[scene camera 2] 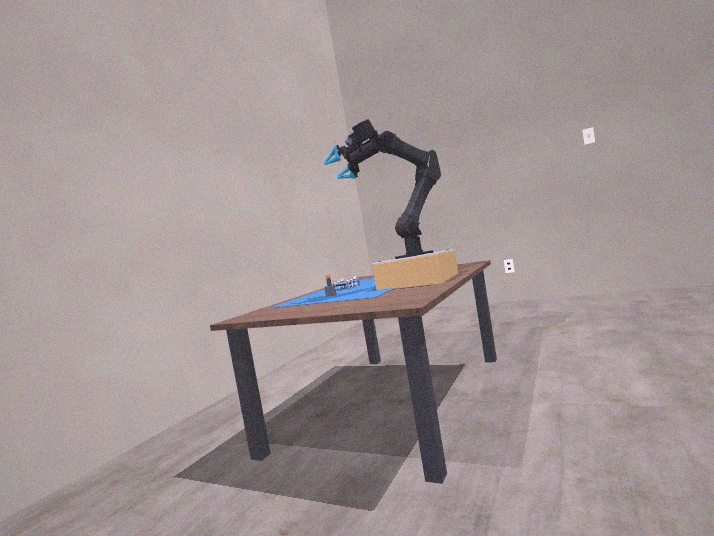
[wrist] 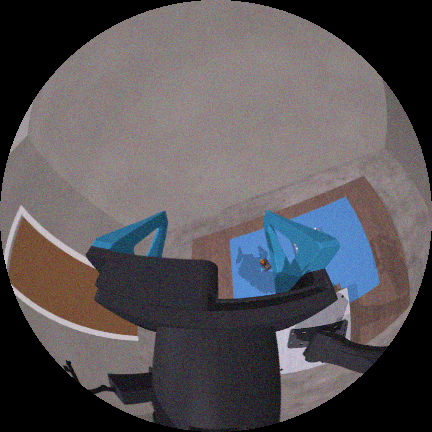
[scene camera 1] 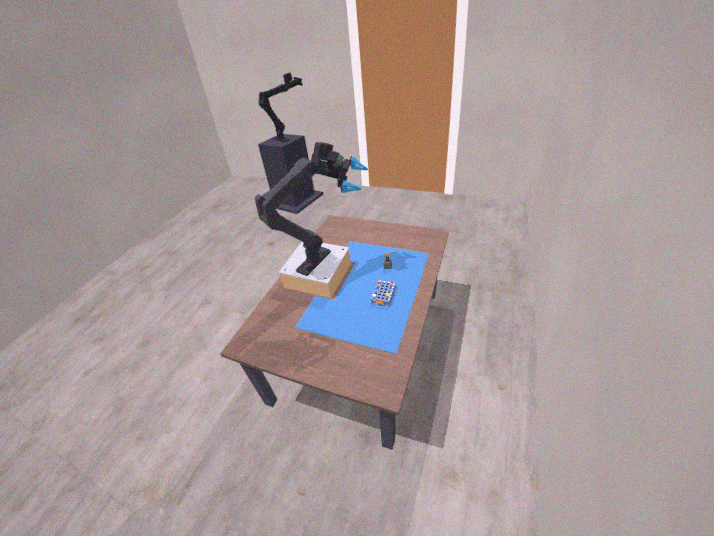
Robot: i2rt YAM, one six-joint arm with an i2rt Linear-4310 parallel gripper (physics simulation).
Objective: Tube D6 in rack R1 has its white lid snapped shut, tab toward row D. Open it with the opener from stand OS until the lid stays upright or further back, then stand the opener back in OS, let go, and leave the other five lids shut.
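Frame: origin at the arm's base, x ahead, y left, z up, level; metres.
Where they show: gripper, fingertip midpoint: (scene camera 2: 331, 170) (wrist: 215, 215) (scene camera 1: 364, 179); arm's base at its link origin: (scene camera 2: 414, 255) (wrist: 318, 334) (scene camera 1: 314, 261).
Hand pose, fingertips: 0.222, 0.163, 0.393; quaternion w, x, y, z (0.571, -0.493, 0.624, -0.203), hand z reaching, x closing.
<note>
Each offset is from my fingertips to the top centre of the thing, as dx, dy, dz. Level surfaces: height alone.
My gripper (scene camera 1: 358, 177) (scene camera 2: 336, 164) (wrist: 215, 215) is open and empty, with blue fingers wide apart, high above the table. The opener {+0.062, +0.058, -0.410} (scene camera 1: 387, 256) (scene camera 2: 328, 278) (wrist: 263, 262), dark with an orange top, stands upright in stand OS {+0.062, +0.058, -0.455} (scene camera 1: 387, 264) (scene camera 2: 330, 291), a small dark block on the blue mat. Rack R1 {+0.137, -0.132, -0.453} (scene camera 1: 382, 293) (scene camera 2: 346, 283) is a small grey rack with several tubes and coloured lids, an orange mark on one side. In the wrist view it is mostly hidden behind a finger. Tube D6 and its lid are too small to tell apart.
The blue mat {dz -0.495} (scene camera 1: 351, 328) (wrist: 367, 260) lies on the brown table {dz -0.498} (scene camera 1: 288, 363) (scene camera 2: 346, 313). The arm stands on a wooden box (scene camera 1: 305, 285) (scene camera 2: 415, 271) with a white top, beside the mat. A second arm on a dark pedestal (scene camera 1: 282, 167) stands behind the table.
</note>
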